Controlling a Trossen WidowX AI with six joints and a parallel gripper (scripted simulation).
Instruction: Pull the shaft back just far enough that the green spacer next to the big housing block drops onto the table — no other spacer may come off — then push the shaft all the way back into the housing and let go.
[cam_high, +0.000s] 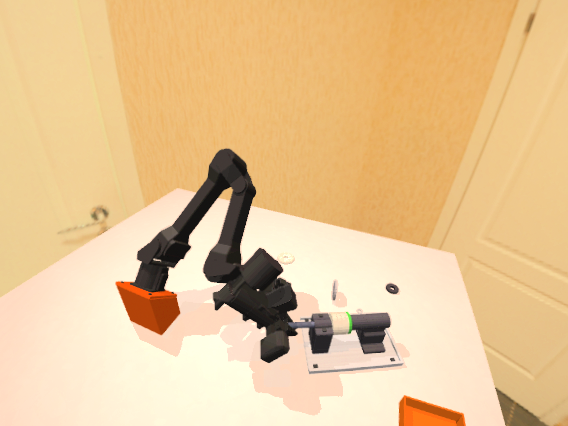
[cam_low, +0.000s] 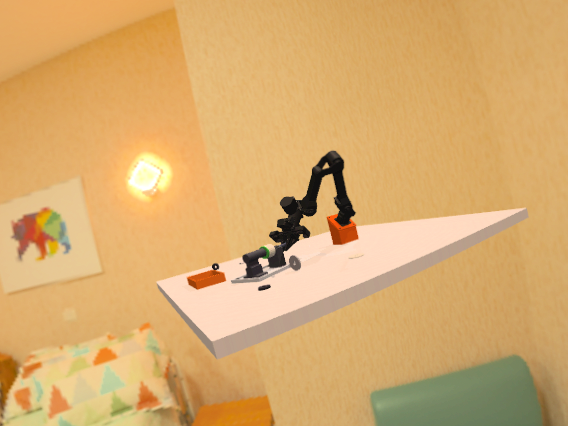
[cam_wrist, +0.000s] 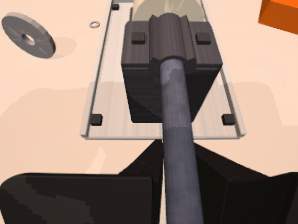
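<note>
Right now the grey shaft is 4 cm ahead of my gripper tip, 2 cm to the left of it and 2 cm above it. From my gripper tip the other things lie so: grey washer: 19 cm to the left, 7 cm ahead, 3 cm below; orange tray: 30 cm ahead, 17 cm to the right, 5 cm below; green spacer: 11 cm ahead, 4 cm to the left, 2 cm above.
</note>
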